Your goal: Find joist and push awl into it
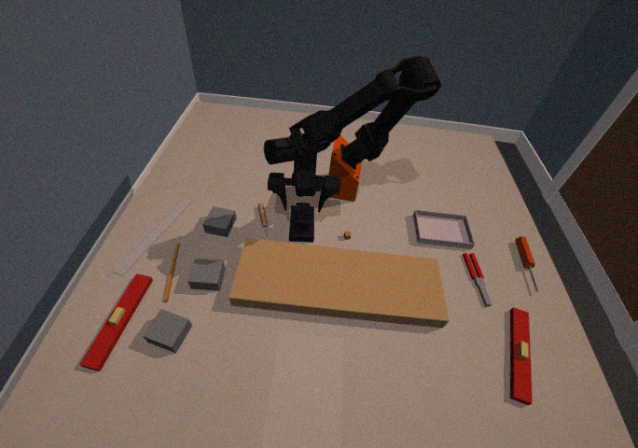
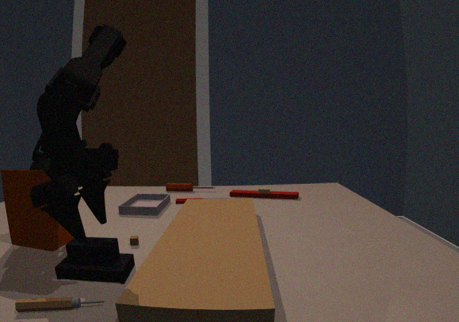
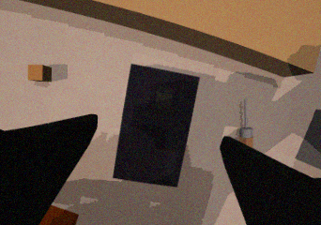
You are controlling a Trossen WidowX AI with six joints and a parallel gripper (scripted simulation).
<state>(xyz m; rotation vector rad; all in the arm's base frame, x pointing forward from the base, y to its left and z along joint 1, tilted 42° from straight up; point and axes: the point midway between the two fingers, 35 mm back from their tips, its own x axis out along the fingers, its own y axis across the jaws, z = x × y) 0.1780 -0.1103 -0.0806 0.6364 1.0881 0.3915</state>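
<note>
Right now my gripper tip is 30 mm above the stud finder and 10 mm short of it. Round my gripper tip: awl 110 mm to the right, 70 mm below, 10 mm behind; pencil 330 mm to the right, 160 mm ahead, 70 mm below; small cube 130 mm to the left, 70 mm below, 30 mm ahead.
</note>
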